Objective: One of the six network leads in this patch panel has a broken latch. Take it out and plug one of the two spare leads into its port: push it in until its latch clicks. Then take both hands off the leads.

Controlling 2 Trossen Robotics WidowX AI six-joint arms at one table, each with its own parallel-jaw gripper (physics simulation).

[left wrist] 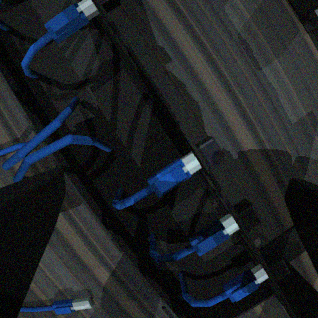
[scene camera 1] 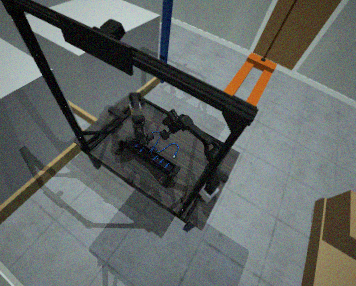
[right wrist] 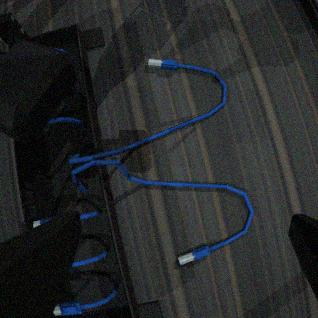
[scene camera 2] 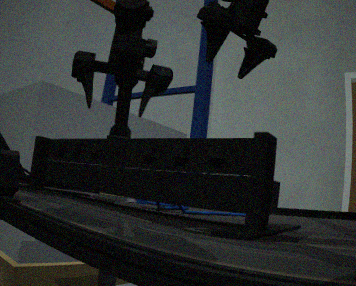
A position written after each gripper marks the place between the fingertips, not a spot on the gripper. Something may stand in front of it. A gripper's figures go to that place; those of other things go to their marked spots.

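Right gripper [scene camera 2: 224, 70], 63 cm from the lens. Left gripper [scene camera 2: 114, 111], 56 cm from the lens.
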